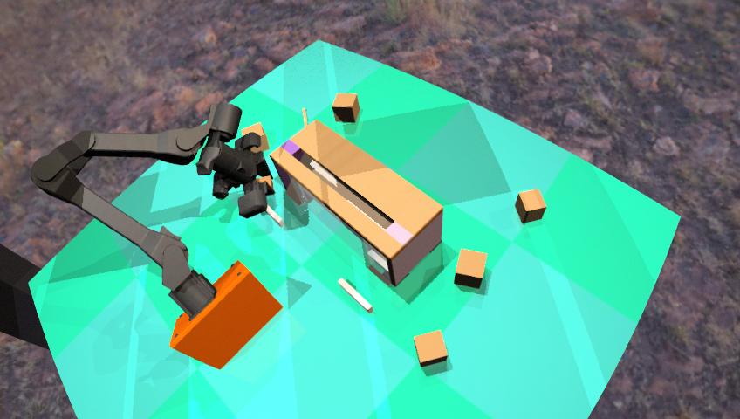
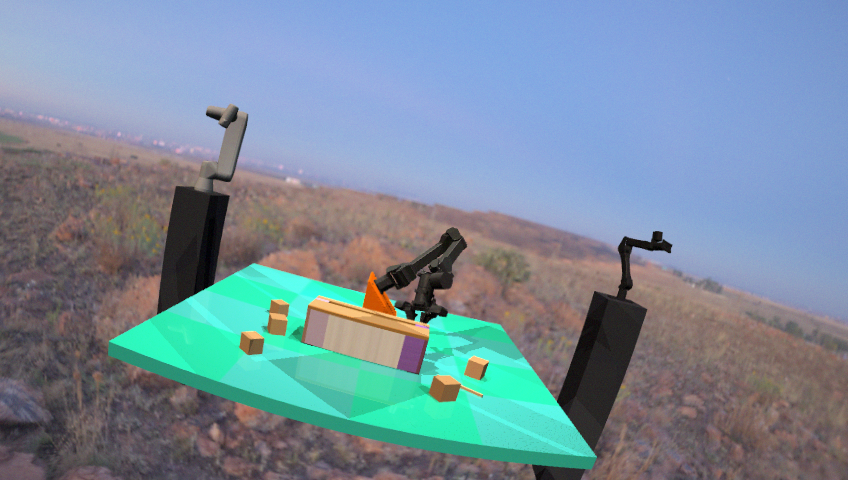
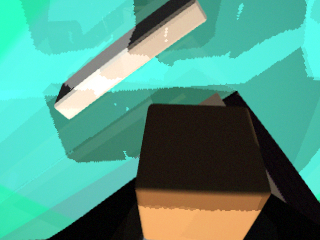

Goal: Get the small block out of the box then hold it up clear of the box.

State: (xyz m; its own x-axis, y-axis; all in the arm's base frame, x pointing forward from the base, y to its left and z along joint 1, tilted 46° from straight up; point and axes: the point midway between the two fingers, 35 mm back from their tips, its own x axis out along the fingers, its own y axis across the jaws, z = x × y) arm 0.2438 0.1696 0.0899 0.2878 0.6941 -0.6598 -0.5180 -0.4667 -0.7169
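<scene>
Right now my gripper tip is 1 cm past the tan block, 1 cm to the right of it and 1 cm below it. Round my gripper tip: long tan box (7 cm ahead, 15 cm to the right, 2 cm below).
</scene>
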